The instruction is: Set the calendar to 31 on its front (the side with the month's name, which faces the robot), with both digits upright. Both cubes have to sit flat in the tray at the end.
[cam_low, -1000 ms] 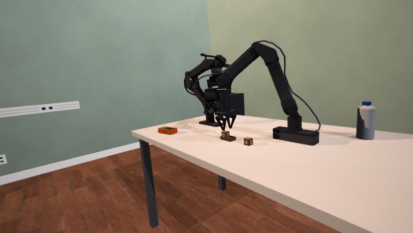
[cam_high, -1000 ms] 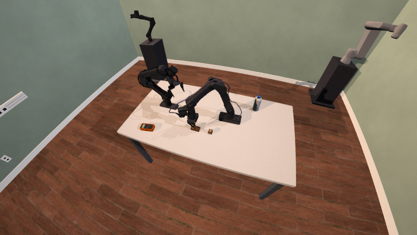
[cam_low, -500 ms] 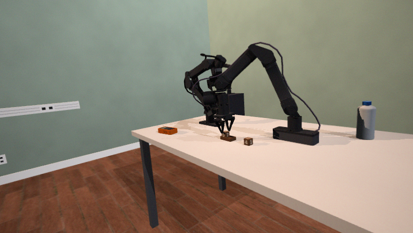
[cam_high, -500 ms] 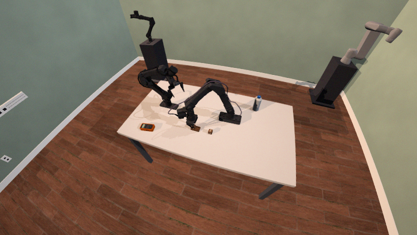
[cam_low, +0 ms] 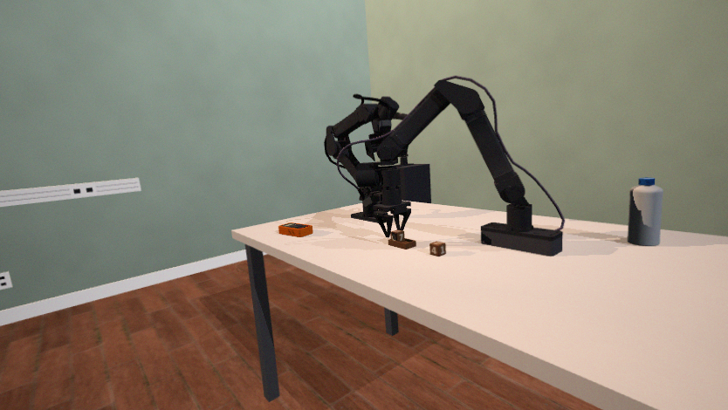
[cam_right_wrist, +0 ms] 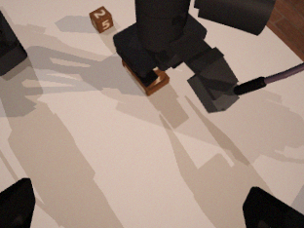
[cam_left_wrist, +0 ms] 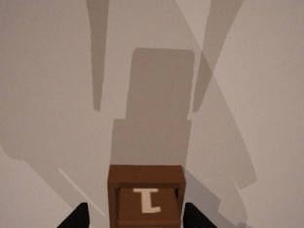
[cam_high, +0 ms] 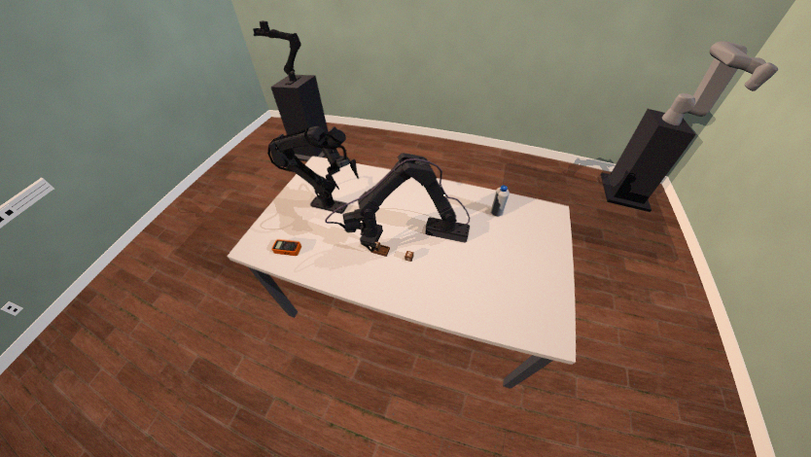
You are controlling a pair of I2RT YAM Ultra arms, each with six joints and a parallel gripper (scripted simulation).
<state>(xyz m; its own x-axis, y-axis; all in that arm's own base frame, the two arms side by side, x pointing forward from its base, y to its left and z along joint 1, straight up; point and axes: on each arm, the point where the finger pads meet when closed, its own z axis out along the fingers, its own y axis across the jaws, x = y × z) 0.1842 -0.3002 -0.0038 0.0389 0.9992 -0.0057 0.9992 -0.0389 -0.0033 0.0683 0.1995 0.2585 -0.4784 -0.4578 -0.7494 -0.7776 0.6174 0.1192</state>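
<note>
My left hand is 1 cm past the brown tray, 3 cm to the right of it and 3 cm above it.
</note>
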